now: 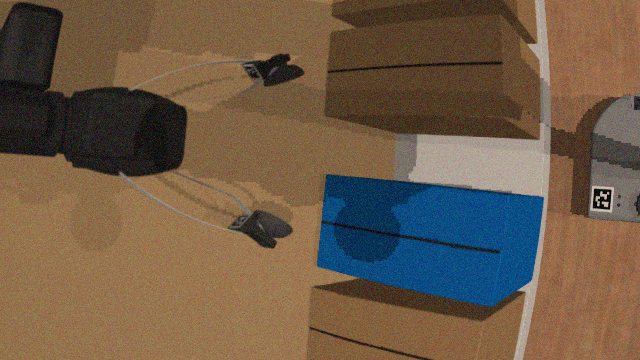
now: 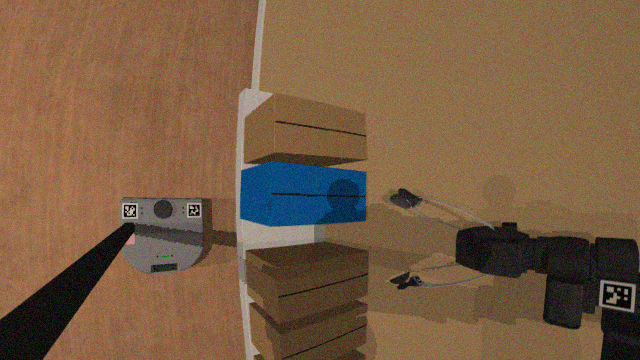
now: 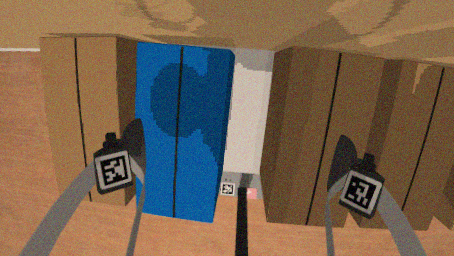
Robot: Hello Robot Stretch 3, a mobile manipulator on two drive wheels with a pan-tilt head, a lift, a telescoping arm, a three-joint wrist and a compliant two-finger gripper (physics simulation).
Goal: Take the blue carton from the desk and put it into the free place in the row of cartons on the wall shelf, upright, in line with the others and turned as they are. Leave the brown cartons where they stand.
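Places are measured from the robot's base along level axes (x back, y down, z right), in centimetres.
Where they show: gripper, fingertip midpoint: [image 1: 291, 150] [image 2: 392, 239]; robot's base, link origin: [image 2: 162, 208].
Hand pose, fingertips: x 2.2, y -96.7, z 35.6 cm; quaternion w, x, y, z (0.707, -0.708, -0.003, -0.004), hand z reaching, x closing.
Observation:
Each offset is from my fingertips to the top centre of the thing. Level surfaces: height alone.
The blue carton @(dy +13.7, dx -8.2, dz -4.7 cm) [image 1: 425, 215] [image 2: 300, 210] [image 3: 200, 160] stands on the white wall shelf @(dy +31.8 cm) [image 1: 480, 162] [image 2: 285, 236] [image 3: 247, 115], in the row between two brown cartons. It is upright, its black line runs roughly parallel to theirs, and its front is about level with them. The gap to the brown carton @(dy +13.7, dx -22.4, dz -4.0 cm) [image 1: 395, 310] [image 2: 310, 145] [image 3: 100, 100] on one side is narrow. The gap to the brown carton @(dy +13.7, dx +11.5, dz -3.9 cm) [image 1: 415, 80] [image 2: 320, 285] [image 3: 300, 125] on the other side is wider and shows bare shelf. My gripper [image 1: 272, 150] [image 2: 405, 239] [image 3: 238, 147] is open and empty, its fingertips apart from the cartons.
Another brown carton @(dy +13.7, dx +26.0, dz -3.9 cm) [image 2: 320, 337] [image 3: 420, 140] stands farther along the row. The tan wall [image 1: 150, 300] [image 2: 475, 100] borders the shelf. The grey robot base [image 1: 612, 175] [image 2: 165, 235] is on the wooden floor @(dy +96.7 cm) [image 1: 575, 300] [image 2: 125, 100] beyond the shelf edge.

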